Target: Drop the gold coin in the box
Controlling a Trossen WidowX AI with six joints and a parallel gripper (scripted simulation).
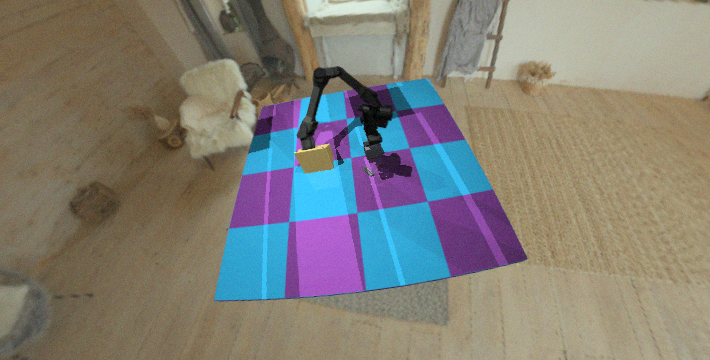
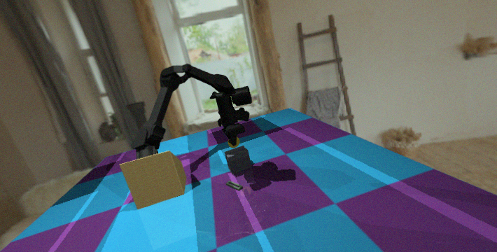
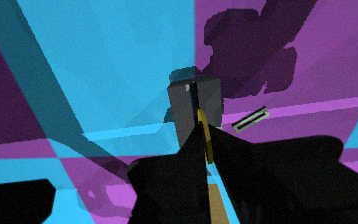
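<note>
The gold coin lies 1 cm above my gripper tip.
</note>
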